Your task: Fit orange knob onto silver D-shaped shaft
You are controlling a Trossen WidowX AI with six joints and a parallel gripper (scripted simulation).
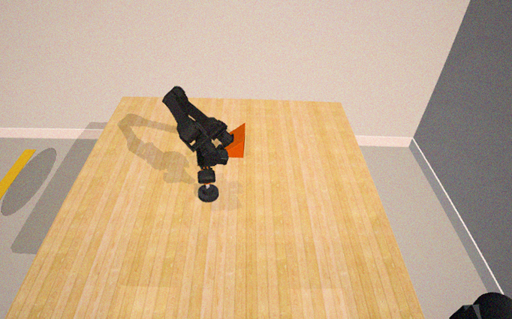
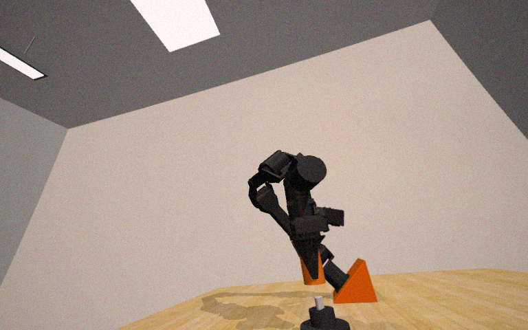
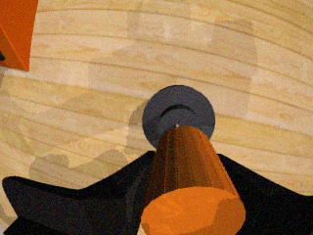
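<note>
My gripper tip is now 6 cm above the round pedestal. The rest, counted from my gripper tip: orange knob 3 cm above.
</note>
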